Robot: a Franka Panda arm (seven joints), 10 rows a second.
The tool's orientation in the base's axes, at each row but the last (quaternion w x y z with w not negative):
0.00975, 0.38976, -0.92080, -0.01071
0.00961, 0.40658, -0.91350, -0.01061
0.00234, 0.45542, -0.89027, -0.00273
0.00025, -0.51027, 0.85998, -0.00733
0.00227, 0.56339, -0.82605, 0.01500
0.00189, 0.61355, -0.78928, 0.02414
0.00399, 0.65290, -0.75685, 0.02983
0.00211, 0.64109, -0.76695, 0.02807
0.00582, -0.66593, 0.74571, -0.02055
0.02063, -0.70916, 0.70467, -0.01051
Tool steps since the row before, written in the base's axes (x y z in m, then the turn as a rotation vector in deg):
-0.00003, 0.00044, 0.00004, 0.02, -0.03, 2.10
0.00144, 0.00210, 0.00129, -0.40, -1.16, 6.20
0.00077, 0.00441, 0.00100, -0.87, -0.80, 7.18
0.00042, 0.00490, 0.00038, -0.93, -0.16, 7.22
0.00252, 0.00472, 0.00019, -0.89, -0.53, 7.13
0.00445, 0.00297, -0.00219, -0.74, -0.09, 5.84
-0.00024, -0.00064, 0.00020, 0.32, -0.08, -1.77
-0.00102, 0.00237, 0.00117, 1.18, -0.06, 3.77
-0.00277, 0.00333, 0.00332, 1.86, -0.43, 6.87
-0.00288, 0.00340, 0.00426, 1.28, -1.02, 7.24
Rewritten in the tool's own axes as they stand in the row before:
-0.00029, 0.00033, -0.00003, 0.03, 0.02, -2.10
-0.00251, 0.00037, -0.00130, 1.18, -0.31, -6.20
-0.00402, 0.00196, -0.00099, 1.17, 0.29, -7.18
-0.00450, 0.00197, -0.00044, 0.64, 0.65, -7.22
-0.00531, -0.00063, -0.00029, 0.97, 0.48, -7.12
-0.00405, -0.00350, 0.00219, 0.46, 0.49, -5.85
0.00068, 0.00014, -0.00018, -0.05, -0.26, 1.78
-0.00210, 0.00137, -0.00131, 0.00, -1.32, -3.72
-0.00293, 0.00300, -0.00349, 0.35, -2.16, -6.79
-0.00348, 0.00267, -0.00433, 0.93, -1.59, -7.19

